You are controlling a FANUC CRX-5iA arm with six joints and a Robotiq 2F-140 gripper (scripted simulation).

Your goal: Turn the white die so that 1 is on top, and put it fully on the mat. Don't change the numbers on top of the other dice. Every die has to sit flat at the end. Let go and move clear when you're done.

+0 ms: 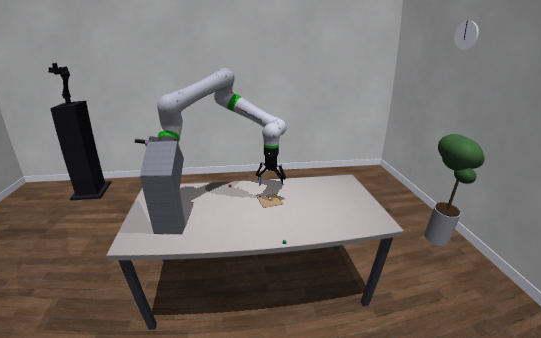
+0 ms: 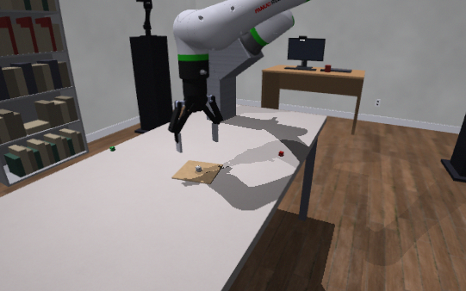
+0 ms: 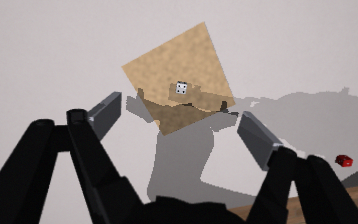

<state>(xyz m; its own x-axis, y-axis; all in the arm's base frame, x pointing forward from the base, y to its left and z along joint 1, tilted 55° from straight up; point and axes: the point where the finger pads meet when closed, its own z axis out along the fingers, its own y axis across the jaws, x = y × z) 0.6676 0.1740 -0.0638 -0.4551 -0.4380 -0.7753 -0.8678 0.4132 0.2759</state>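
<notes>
The white die is 10 mm to the right of my hand and 100 mm below it. The rest, counted from my hand: red die 250 mm behind, 230 mm to the left, 100 mm below; then tan mat 10 mm to the right, 110 mm below; then green die 20 mm behind, 440 mm to the right, 100 mm below.
</notes>
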